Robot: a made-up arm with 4 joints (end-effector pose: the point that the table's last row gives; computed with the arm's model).
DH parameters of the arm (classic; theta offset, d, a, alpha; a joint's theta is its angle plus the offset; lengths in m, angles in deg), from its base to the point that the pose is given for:
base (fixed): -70.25 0 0.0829 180
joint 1: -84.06 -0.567 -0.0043 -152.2
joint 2: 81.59 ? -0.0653 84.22
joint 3: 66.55 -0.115 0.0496 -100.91
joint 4: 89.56 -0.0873 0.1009 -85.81
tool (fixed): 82.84 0.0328 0 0
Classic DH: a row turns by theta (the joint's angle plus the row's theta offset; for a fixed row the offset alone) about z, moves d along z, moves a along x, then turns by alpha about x.
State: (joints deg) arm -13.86 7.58 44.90 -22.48
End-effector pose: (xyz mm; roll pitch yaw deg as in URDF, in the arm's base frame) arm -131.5 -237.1 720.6 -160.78 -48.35 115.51
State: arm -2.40 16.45 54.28 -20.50
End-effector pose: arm -145.8 -245.1 705.6 -170.74 -56.98 119.34
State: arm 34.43 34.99 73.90 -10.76
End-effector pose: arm -208.0 -191.1 668.3 149.16 -68.58 130.38
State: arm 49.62 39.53 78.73 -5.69
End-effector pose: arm -225.9 -141.5 659.6 134.67 -69.62 129.33
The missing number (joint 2, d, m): 0.0954
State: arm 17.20 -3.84 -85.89 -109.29
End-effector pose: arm -40.1 8.5 561.6 -99.33 71.79 43.84
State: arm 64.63 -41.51 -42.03 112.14
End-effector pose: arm -37.5 -41.2 569.5 72.31 54.20 -17.64
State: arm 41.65 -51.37 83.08 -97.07
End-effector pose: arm -188.6 -50.9 792.7 -11.12 -62.92 -67.60
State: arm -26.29 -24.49 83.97 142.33
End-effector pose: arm 67.8 -179.5 690.7 113.88 -60.61 22.11
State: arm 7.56 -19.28 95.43 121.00
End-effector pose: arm -2.5 -160.8 696.7 156.15 -64.52 -26.27
